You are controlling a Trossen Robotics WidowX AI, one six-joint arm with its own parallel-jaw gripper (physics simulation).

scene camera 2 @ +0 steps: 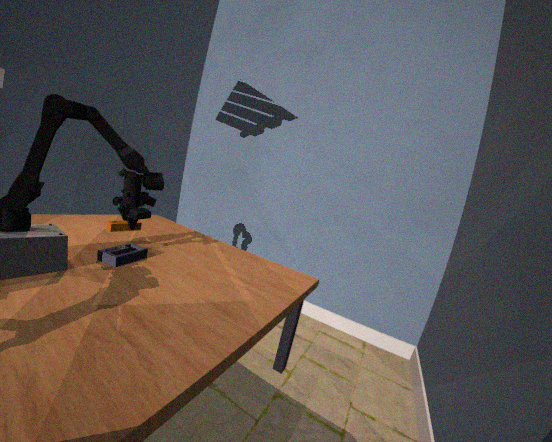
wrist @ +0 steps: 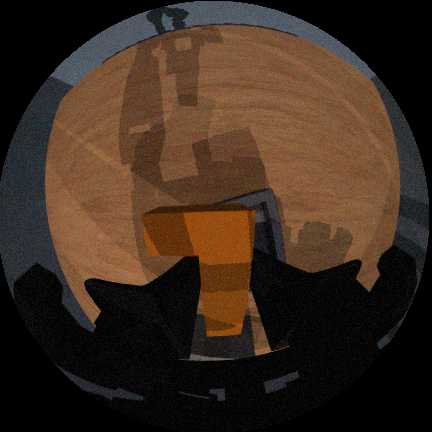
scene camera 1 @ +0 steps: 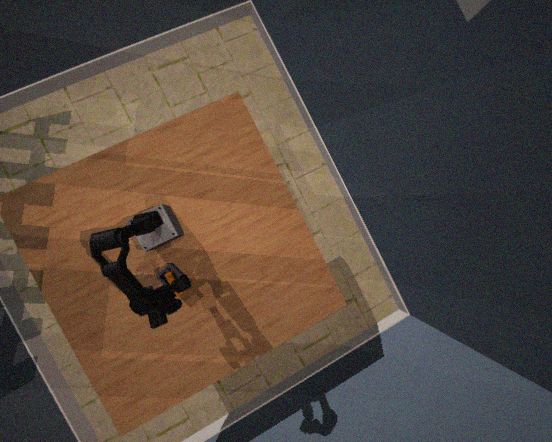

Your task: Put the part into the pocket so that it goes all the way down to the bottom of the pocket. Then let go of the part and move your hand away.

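Frame: origin at the arm's base, x ahead, y left, z up, level; centimetres.
Where they show: gripper, fingertip midpoint: [scene camera 2: 130, 228] [wrist: 221, 249] [scene camera 1: 178, 286]; arm's base at its link origin: [scene camera 2: 13, 228] [scene camera 1: 153, 220].
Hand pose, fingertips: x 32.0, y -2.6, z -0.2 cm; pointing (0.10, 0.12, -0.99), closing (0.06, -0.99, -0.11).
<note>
Things, the pixels of their top centre, and the offset from my fingertips. Level surfaces: height alone.
- orange L-shaped part at its top centre: [wrist: 198, 299] [scene camera 2: 123, 219] [scene camera 1: 176, 282] dx -2.2, dy +1.2, dz +3.2 cm
- dark grey block with the pocket, top centre: [wrist: 251, 250] [scene camera 2: 124, 249] [scene camera 1: 172, 280] dx -3.1, dy -3.8, dz -6.7 cm
- wooden table at its surface level: dz -10.3 cm
The orange L-shaped part [scene camera 1: 170, 276] [scene camera 2: 117, 226] [wrist: 220, 235] is held level between the black fingers of my gripper [scene camera 2: 131, 224] [wrist: 221, 249], which is shut on its long leg. The dark grey block with the pocket [scene camera 2: 111, 259] [wrist: 269, 199] rests on the table. In scene camera 2, the part shows higher and farther back than the block, apart from it. In the wrist view, the block's upper right rim and a stretch of the dark pocket show past the part's right side. The part and fingers hide the rest of the pocket there.
The grey box under the arm's base [scene camera 1: 172, 231] [scene camera 2: 37, 255] stands on the wooden table [scene camera 1: 260, 240] [scene camera 2: 200, 300] near the block. Arm shadows fall across the table. A table corner and leg [scene camera 2: 288, 340] show in scene camera 2.
</note>
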